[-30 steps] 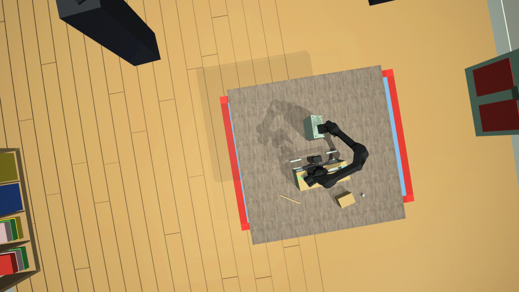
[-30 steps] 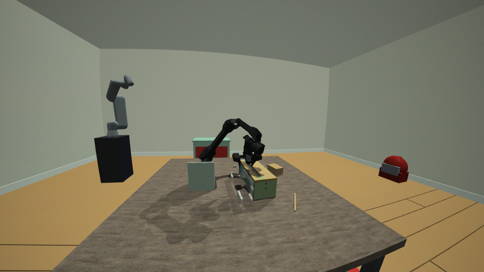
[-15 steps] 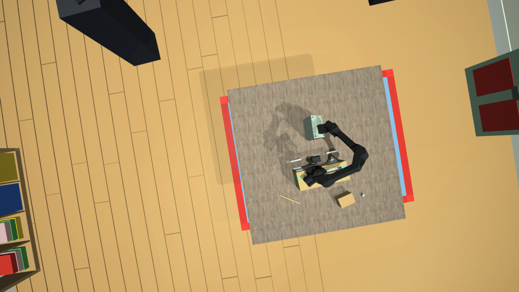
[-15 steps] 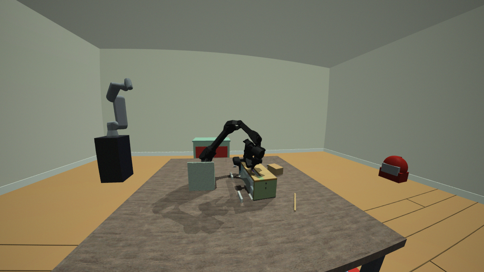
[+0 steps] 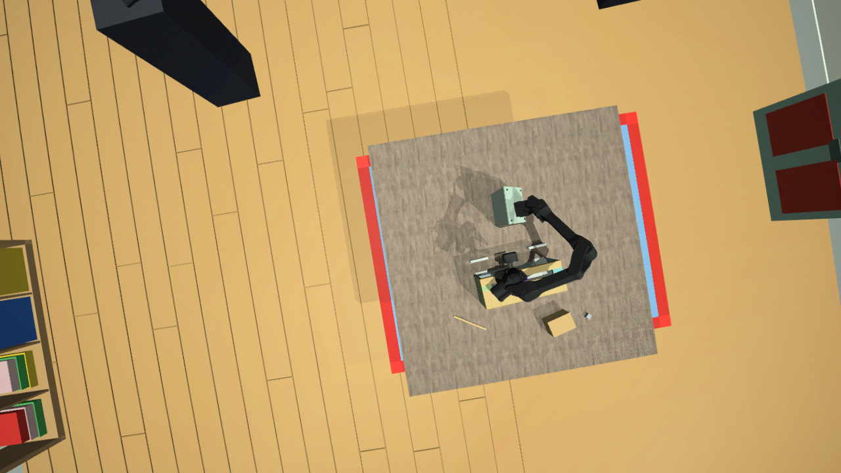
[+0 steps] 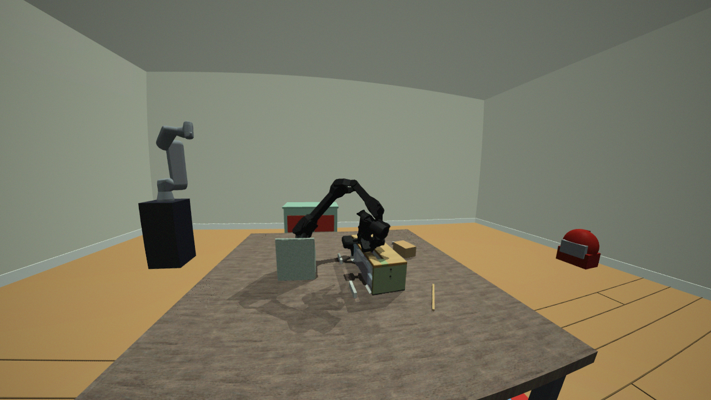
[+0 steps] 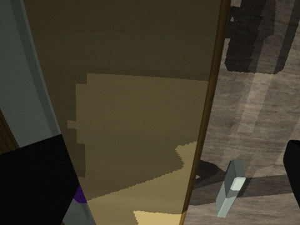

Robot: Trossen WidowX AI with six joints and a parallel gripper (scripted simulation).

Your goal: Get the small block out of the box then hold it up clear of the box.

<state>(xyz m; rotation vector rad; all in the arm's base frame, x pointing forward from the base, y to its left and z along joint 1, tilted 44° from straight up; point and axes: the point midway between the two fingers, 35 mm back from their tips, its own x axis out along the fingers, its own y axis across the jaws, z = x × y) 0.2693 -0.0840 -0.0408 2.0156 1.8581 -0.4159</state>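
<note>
The clear-fronted box lies 30 mm ahead of my gripper tip, 20 mm to the left of it and 40 mm below it. Round my gripper tip: thin wooden stick 230 mm ahead, 240 mm to the right, 100 mm below; then small purple block 50 mm ahead, 40 mm to the left, 10 mm below; then tan box 330 mm ahead, 180 mm to the left, 70 mm below.
</note>
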